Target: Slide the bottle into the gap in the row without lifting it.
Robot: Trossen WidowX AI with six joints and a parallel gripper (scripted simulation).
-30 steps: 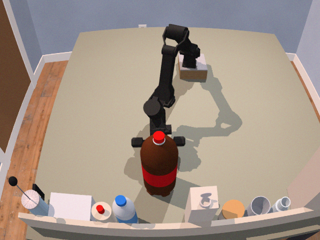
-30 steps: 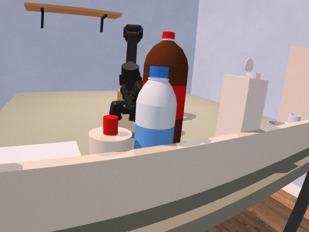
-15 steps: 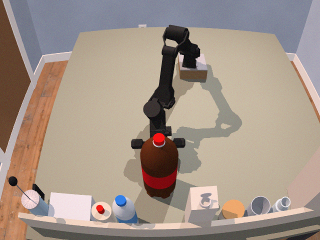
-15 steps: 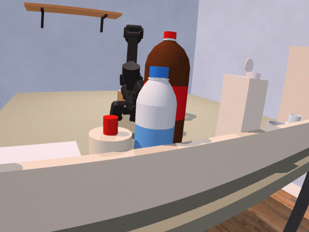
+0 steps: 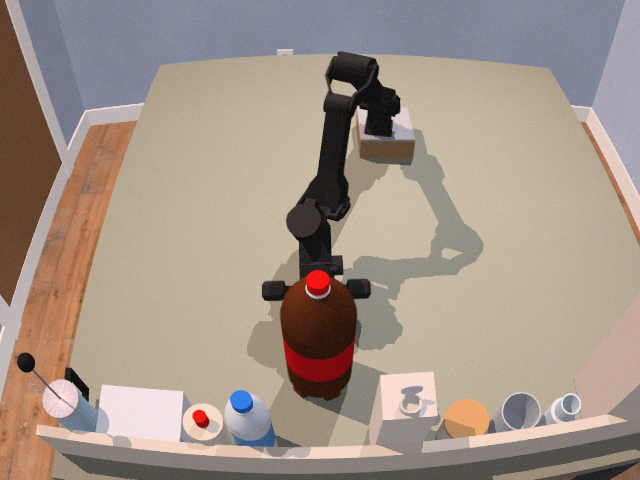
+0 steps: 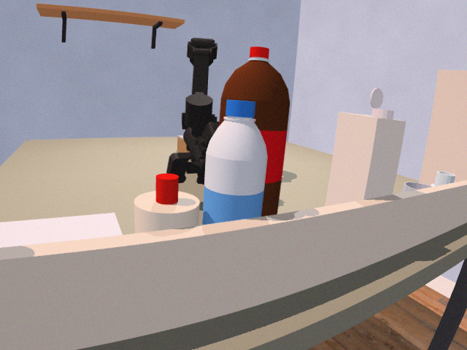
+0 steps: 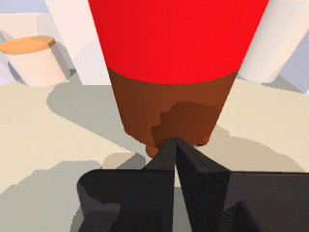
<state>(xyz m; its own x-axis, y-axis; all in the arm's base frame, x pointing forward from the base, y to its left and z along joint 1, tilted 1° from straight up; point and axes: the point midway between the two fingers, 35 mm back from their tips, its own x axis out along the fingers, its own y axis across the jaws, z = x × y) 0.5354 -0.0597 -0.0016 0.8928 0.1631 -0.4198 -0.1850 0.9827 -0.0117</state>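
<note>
Now: hand 9 cm below the brown cola bottle, 8 cm short of it and 2 cm to the right of it. The rest, counted from my hand: raised rail (24 cm ahead, 20 cm to the left, 1 cm below); then blue-capped water bottle (24 cm ahead, 6 cm to the right, 5 cm above); then orange-lidded jar (28 cm to the left, 17 cm ahead, 2 cm below).
</note>
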